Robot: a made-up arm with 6 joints.
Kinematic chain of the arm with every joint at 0, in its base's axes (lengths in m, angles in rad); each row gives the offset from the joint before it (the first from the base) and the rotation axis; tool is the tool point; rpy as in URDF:
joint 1: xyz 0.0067 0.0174 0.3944 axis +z
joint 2: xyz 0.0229 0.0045 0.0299 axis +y
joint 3: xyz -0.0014 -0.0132 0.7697 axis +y
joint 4: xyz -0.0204 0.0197 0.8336 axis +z
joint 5: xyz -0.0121 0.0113 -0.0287 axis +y
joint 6: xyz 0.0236 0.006 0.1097 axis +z
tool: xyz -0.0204 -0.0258 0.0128 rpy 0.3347 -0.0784 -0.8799
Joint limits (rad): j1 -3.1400..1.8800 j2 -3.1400..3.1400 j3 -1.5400..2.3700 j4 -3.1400..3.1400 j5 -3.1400..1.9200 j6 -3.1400..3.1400
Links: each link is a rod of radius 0.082 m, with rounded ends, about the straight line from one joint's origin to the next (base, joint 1, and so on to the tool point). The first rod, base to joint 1, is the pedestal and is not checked.
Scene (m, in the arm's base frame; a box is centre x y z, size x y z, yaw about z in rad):
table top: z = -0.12
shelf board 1: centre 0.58 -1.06 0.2 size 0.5 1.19 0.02 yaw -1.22
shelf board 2: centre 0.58 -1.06 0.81 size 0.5 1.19 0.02 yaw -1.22
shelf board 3: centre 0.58 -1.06 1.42 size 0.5 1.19 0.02 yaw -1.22
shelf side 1: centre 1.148 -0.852 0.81 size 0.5 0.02 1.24 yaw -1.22
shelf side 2: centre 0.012 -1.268 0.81 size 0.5 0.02 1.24 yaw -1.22
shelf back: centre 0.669 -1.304 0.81 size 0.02 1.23 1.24 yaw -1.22
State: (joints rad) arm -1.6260 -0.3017 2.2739 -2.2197 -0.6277 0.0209
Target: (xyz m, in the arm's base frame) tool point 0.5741 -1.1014 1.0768
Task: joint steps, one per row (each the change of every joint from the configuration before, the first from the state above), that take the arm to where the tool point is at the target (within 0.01 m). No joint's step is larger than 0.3 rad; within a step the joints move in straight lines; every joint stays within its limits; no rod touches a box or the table.
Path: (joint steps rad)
1: 0.1175 0.1810 -0.2688 0.0200 0.0415 0.0158
2: 0.1175 0.1809 -0.2688 0.0200 0.0415 0.0158
3: 0.1174 0.1810 -0.2688 0.0200 0.0415 0.0159
4: 0.1175 0.1809 -0.2688 0.0200 0.0414 0.0158

